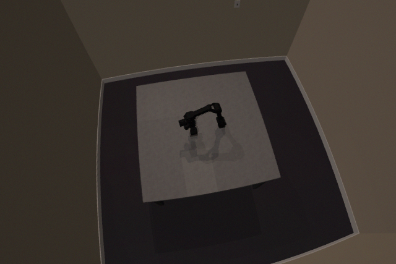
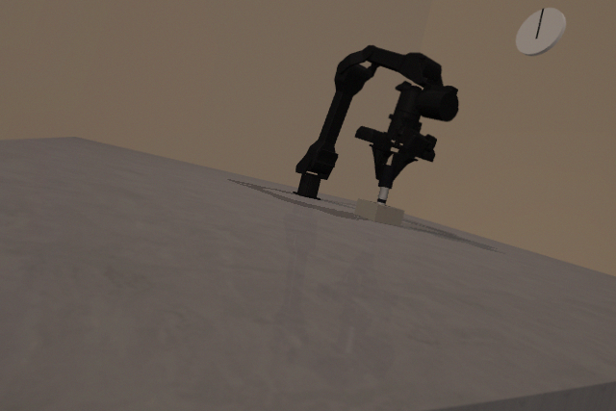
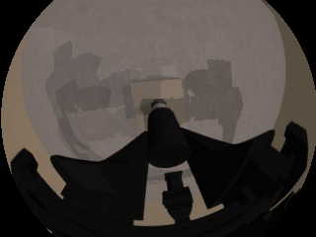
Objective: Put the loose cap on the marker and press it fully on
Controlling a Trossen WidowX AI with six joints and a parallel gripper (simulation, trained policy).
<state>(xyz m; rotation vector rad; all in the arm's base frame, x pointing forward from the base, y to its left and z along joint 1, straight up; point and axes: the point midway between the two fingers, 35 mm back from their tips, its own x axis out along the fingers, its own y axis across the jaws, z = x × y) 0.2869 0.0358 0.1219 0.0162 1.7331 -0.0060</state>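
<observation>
The holder block is 1 cm ahead of my gripper tip and 7 cm below it. From my gripper tip the other things lie so: black cap: 1 cm ahead, 1 cm above.
</observation>
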